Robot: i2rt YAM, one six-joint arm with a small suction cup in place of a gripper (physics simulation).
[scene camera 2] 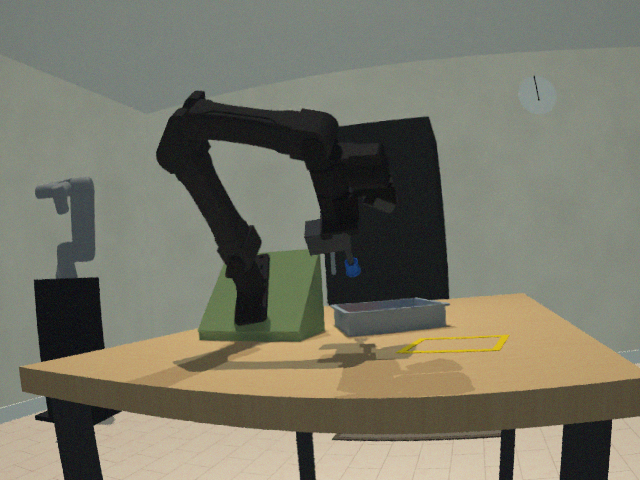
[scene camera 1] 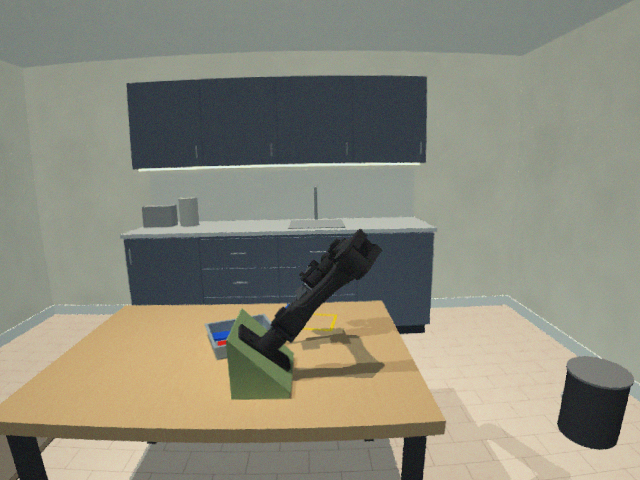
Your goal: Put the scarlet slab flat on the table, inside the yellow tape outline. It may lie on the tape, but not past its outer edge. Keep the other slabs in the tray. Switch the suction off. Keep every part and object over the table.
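Where they show: end effector, tool point: (scene camera 2: 353, 271); arm's base, origin of the base link: (scene camera 2: 253, 289) (scene camera 1: 263, 349).
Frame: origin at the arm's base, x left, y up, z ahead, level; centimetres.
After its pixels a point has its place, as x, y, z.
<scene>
A red slab (scene camera 1: 222, 343) @(15.0, -9.2, 25.2), which looks like the scarlet one, lies in the grey tray (scene camera 1: 221, 353) @(14.6, -8.4, 15.8) (scene camera 2: 392, 321) @(-3.7, -8.1, 29.9) beside a blue slab (scene camera 1: 221, 335) @(15.9, -9.2, 32.3). The green base hides part of the tray in scene camera 1, and the tray walls hide the slabs in scene camera 2. The yellow tape outline (scene camera 1: 334, 322) @(-30.2, -10.4, 38.4) (scene camera 2: 502, 343) @(-28.2, -10.4, 48.0) lies on the table to the right of the tray; the arm hides its left part in scene camera 1. My gripper, a blue suction cup (scene camera 2: 352, 267) (scene camera 1: 287, 306), hangs in the air above tray height. It carries no slab; the arm mostly hides it in scene camera 1.
The green wedge-shaped base (scene camera 1: 258, 379) @(2.1, -3.9, -10.4) (scene camera 2: 289, 294) @(-2.7, -1.3, 8.6) stands on the wooden table (scene camera 1: 129, 382) @(42.9, -10.5, 4.5) (scene camera 2: 542, 356) @(-40.9, -10.5, 51.1), nearer scene camera 1 than the tray. The black arm (scene camera 1: 315, 304) @(-15.5, 14.8, -4.0) (scene camera 2: 248, 121) @(-33.5, 27.2, 10.4) rises from it, and its shadow falls on the table.
</scene>
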